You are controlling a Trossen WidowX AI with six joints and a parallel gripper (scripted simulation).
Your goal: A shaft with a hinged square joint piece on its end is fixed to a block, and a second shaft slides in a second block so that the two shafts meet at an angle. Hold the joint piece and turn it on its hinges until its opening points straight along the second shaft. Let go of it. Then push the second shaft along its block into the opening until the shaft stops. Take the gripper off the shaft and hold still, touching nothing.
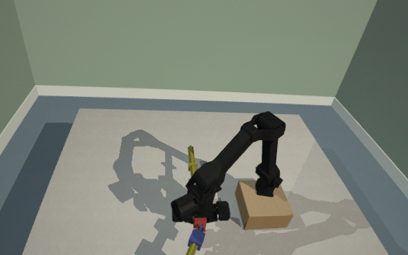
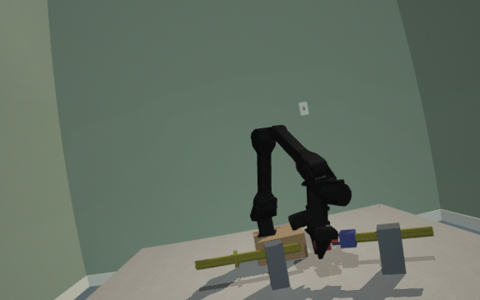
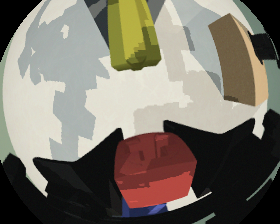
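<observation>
My gripper tip is now 40 mm below the red square joint piece and 20 mm to the right of it.
</observation>
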